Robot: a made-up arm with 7 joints.
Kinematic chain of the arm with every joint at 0, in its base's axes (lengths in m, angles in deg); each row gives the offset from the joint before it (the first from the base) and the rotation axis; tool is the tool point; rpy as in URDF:
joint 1: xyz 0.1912 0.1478 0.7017 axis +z
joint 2: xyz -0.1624 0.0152 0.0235 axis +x
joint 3: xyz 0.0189 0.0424 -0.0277 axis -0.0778 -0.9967 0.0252
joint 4: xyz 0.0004 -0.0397 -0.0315 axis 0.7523 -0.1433 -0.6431
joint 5: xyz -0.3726 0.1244 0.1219 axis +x
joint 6: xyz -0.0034 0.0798 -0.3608 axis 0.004 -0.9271 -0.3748
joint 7: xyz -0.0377 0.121 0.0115 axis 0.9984 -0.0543 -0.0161
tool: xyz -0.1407 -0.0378 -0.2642 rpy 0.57 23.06 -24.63
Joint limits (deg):
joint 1: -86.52..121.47
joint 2: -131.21..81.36
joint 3: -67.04..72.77
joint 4: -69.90..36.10
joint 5: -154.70..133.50
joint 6: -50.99..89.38
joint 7: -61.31..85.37
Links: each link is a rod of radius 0.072 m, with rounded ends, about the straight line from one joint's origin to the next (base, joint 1, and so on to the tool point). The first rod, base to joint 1, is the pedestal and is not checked.
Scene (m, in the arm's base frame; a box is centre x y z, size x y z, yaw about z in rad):
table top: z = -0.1
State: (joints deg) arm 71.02 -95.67 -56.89 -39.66 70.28 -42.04 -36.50
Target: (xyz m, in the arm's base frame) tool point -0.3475 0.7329 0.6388
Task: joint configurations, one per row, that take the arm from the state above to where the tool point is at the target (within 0.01 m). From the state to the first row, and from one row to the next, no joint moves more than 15 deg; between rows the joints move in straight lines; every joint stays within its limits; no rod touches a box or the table.
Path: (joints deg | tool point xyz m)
1: 57.73 -93.04 -58.92 -39.41 74.53 -43.83 -38.47 | -0.6143 -0.1175 0.5727
2: 44.45 -90.41 -60.95 -39.16 78.78 -45.62 -40.44 | -0.6441 0.1217 0.5853
3: 31.16 -87.78 -62.98 -38.90 83.02 -47.41 -42.42 | -0.6049 0.3557 0.6008
4: 17.87 -85.15 -65.01 -38.65 87.27 -49.20 -44.39 | -0.5025 0.5650 0.6188
5: 4.58 -82.52 -67.04 -38.40 91.52 -50.99 -46.36 | -0.3475 0.7329 0.6388

